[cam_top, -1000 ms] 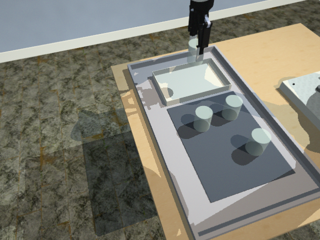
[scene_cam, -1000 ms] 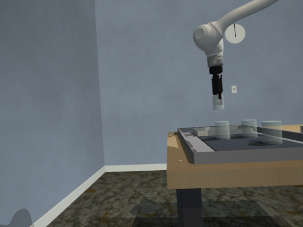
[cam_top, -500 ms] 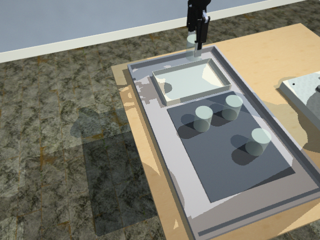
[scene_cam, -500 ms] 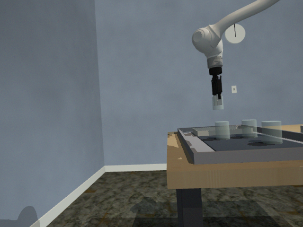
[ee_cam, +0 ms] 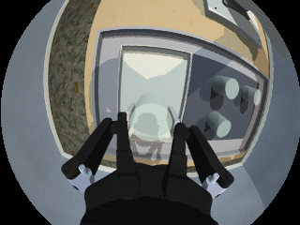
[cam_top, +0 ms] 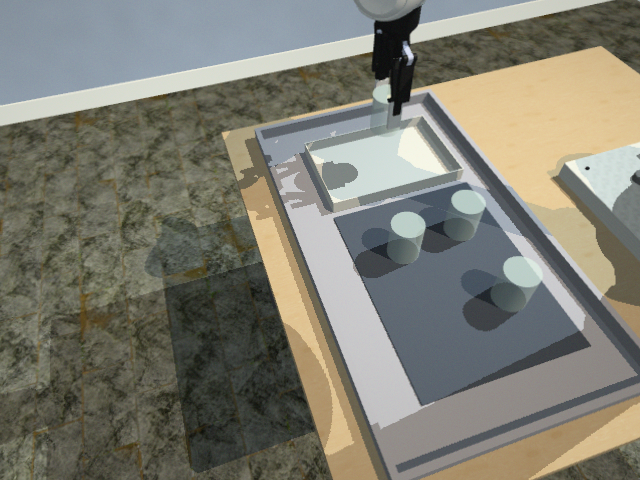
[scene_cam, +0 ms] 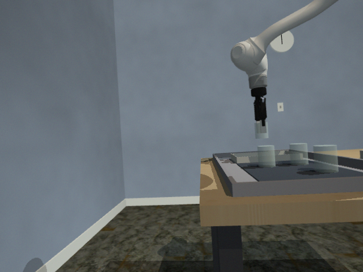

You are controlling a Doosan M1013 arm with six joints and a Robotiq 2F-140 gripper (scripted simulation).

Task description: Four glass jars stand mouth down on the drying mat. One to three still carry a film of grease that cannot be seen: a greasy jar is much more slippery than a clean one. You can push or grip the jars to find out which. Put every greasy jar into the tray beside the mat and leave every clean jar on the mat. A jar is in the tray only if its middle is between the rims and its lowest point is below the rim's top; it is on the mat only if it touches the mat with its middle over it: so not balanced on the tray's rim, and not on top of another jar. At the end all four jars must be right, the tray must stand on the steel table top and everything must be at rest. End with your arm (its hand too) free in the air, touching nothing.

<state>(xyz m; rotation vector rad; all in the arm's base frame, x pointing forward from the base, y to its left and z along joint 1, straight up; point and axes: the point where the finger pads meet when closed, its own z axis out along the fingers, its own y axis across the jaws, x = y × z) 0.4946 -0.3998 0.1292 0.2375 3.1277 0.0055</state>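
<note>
My gripper is now 160 mm above the cream tray. Round my hand: dark drying mat: 320 mm to the left, 160 mm below, 50 mm ahead; rimmed steel top: 210 mm to the left, 170 mm below, 50 mm ahead.
</note>
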